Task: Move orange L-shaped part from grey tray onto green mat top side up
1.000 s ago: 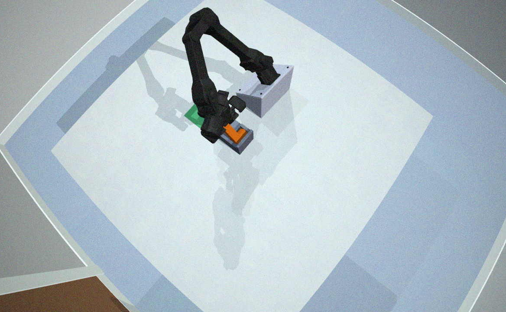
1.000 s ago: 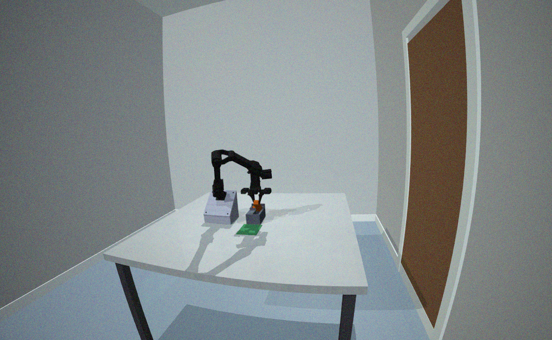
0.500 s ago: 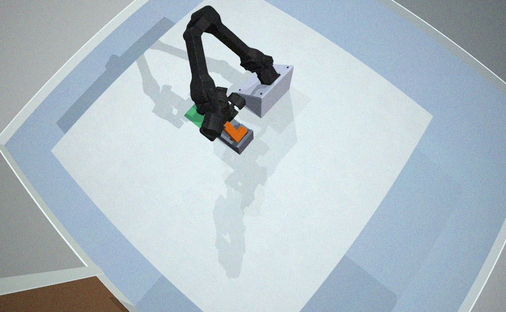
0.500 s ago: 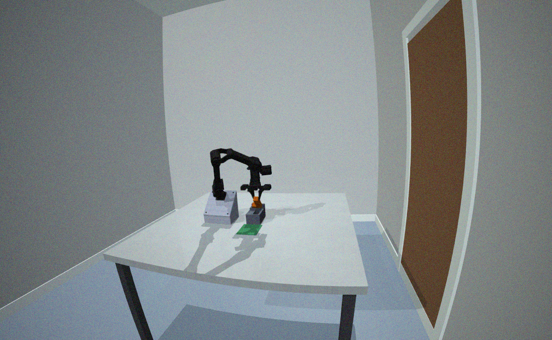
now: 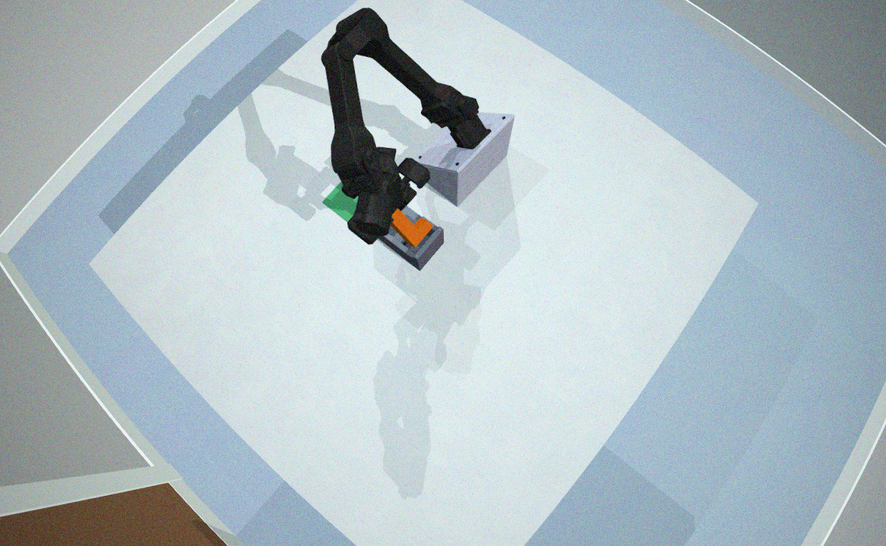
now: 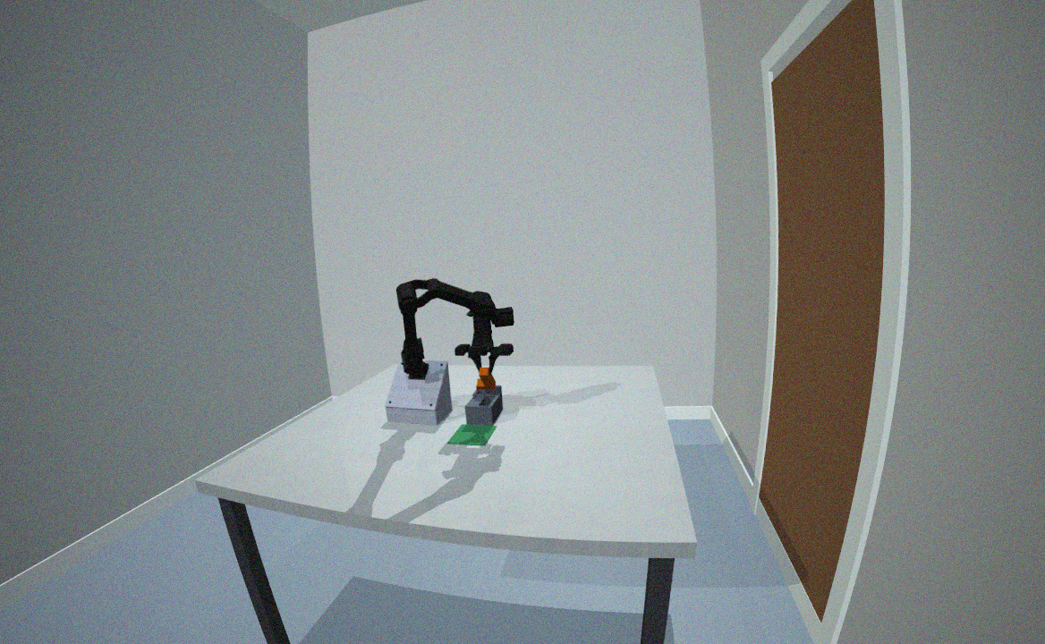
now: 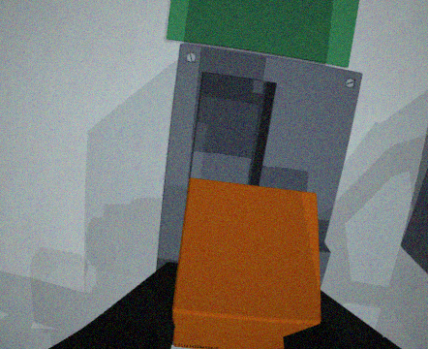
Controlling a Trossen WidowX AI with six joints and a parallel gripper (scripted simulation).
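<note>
The green mat is 10 mm behind my gripper tip, 150 mm to the right of it and 170 mm below it. Round my gripper tip: orange L-shaped part 20 mm behind, 30 mm to the left, 30 mm below.
</note>
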